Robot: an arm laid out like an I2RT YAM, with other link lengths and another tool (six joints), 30 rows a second.
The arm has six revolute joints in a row. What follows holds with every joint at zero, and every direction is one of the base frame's. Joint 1 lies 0.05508 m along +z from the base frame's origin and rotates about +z. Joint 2 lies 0.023 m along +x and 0.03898 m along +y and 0.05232 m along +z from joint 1 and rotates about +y. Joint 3 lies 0.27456 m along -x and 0.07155 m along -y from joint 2 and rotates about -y. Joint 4 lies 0.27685 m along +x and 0.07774 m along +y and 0.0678 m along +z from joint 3 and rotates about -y. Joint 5 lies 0.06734 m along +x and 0.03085 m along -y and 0.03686 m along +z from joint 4 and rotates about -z. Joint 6 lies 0.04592 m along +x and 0.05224 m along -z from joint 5 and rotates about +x. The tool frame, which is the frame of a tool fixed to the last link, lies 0.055 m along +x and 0.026 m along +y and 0.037 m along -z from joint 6; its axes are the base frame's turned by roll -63.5, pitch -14.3 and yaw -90 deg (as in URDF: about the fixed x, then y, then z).
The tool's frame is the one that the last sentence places.
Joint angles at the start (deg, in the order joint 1, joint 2, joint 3, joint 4, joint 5, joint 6):
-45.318, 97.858, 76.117, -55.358, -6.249, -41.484
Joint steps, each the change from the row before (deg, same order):
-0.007, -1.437, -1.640, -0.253, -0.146, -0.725
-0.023, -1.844, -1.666, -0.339, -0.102, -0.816
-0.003, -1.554, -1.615, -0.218, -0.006, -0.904
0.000, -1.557, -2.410, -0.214, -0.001, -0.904
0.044, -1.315, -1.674, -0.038, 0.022, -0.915
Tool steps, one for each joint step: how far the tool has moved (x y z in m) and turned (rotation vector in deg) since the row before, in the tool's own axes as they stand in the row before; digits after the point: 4 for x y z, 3 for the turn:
-0.0066, 0.0033, -0.0038, -0.132, -0.706, -0.394
-0.0070, 0.0027, -0.0055, -0.005, -0.512, -0.612
-0.0065, 0.0033, -0.0039, -0.143, -0.600, -0.672
-0.0095, 0.0066, -0.0022, -0.550, -1.160, -0.297
-0.0064, 0.0040, -0.0020, -0.214, -0.709, -0.667

